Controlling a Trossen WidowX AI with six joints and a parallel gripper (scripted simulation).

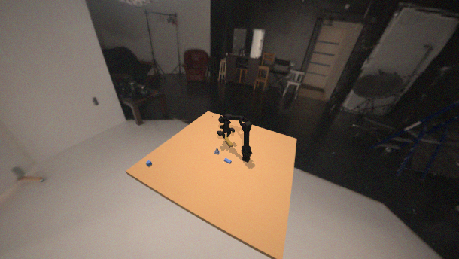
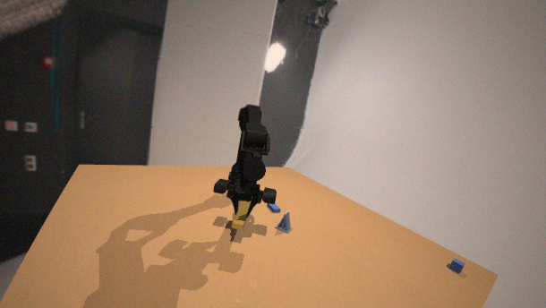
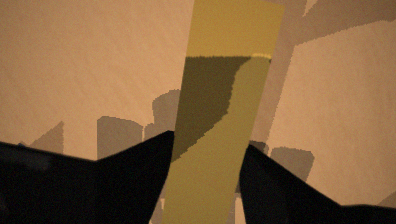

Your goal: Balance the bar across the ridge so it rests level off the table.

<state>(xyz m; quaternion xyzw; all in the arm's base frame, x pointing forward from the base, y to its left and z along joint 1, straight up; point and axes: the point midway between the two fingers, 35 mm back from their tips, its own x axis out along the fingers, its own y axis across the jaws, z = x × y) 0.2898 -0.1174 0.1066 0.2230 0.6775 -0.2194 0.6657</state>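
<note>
Now: gripper tip 20 mm past the yellow bar and 20 mm to the right of it. From my gripper tip the other things lie so: blue cube 450 mm ahead, 620 mm to the left, 60 mm below.
</note>
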